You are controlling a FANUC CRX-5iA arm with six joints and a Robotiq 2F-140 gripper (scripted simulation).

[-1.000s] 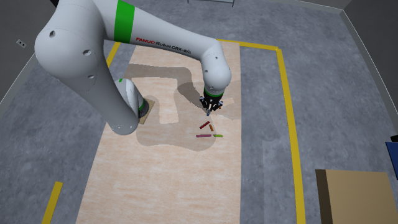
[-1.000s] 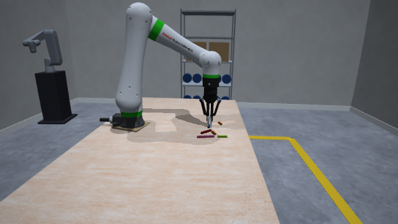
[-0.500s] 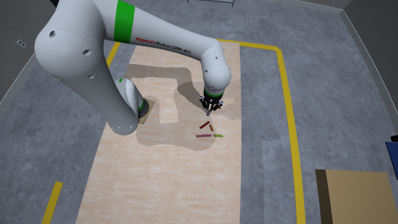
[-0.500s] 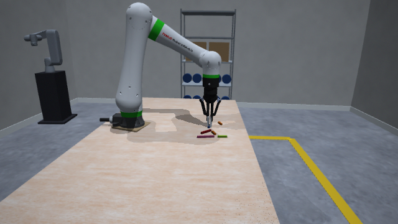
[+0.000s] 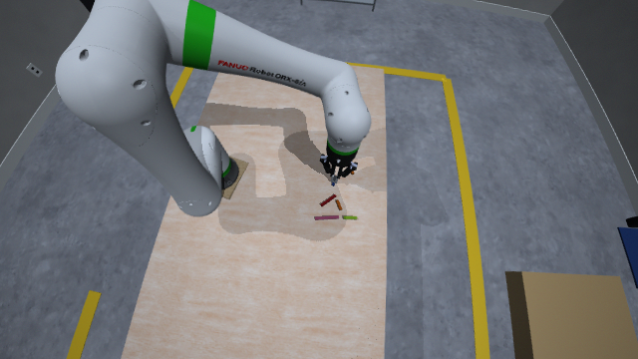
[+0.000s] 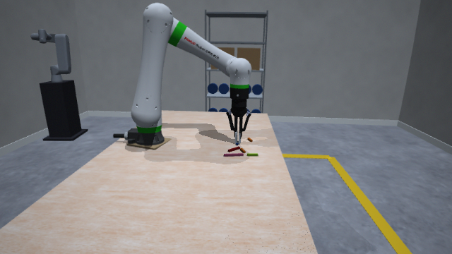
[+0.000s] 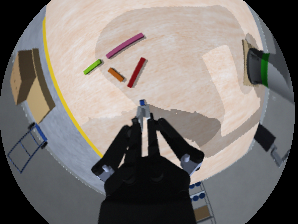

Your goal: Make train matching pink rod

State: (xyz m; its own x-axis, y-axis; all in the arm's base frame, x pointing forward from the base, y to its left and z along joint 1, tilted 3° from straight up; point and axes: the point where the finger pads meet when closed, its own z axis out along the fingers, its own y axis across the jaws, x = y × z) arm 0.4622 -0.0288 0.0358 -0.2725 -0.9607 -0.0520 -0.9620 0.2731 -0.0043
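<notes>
Now: the grey rod 3 cm below my hand. Also, from my hand: pink rod (16 cm to the right, 3 cm below, 3 cm behind); then blue rod (3 cm below, 2 cm to the right, 1 cm behind); then red rod (9 cm to the right, 3 cm below, 3 cm behind).
</notes>
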